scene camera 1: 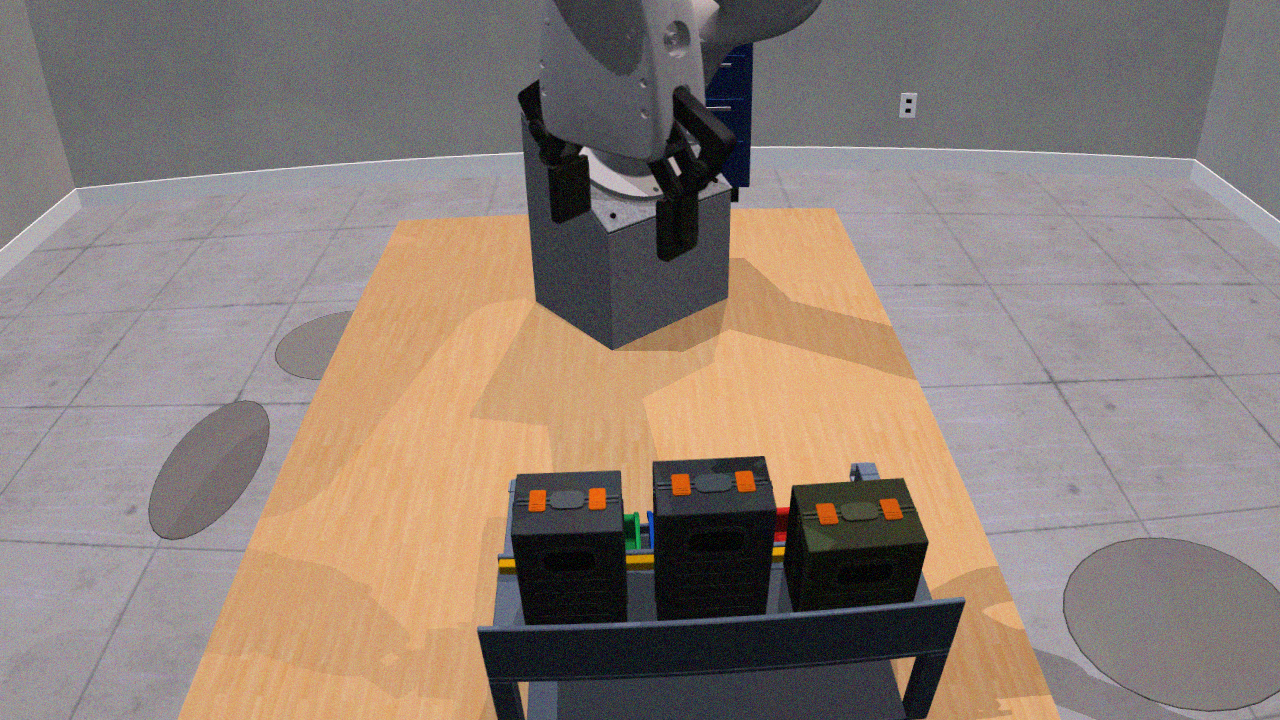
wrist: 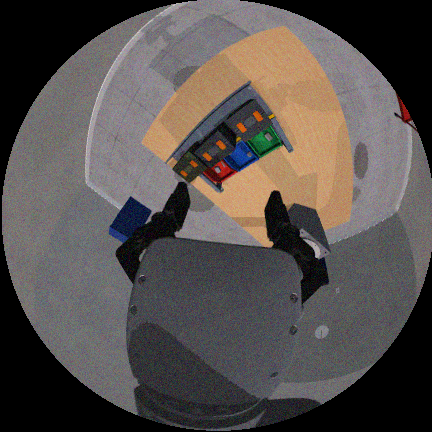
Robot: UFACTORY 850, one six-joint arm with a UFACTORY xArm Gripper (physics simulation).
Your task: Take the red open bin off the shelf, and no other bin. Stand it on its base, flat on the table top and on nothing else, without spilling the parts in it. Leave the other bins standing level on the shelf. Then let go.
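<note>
The red bin (scene camera 1: 782,523) (wrist: 225,173) stands on the shelf (scene camera 1: 721,640) (wrist: 286,145). In the scene view a sliver of it shows between two cases; in the wrist view its open top shows, with a small grey part inside. The blue bin (scene camera 1: 650,530) (wrist: 241,156) is beside it, and the green bin (scene camera 1: 632,531) (wrist: 264,143) is beyond the blue one. My gripper (scene camera 1: 622,231) (wrist: 227,195) is open and empty, high above the table near the robot base, well away from the bins. The bins' undersides are hidden.
Two dark cases (scene camera 1: 568,573) (scene camera 1: 713,555) and an olive case (scene camera 1: 859,537) (wrist: 186,166) with orange latches stand on the shelf behind the bins. The wooden table (scene camera 1: 402,376) (wrist: 310,60) stretches from the shelf to the robot base (scene camera 1: 581,268). A blue cabinet (scene camera 1: 738,80) stands behind.
</note>
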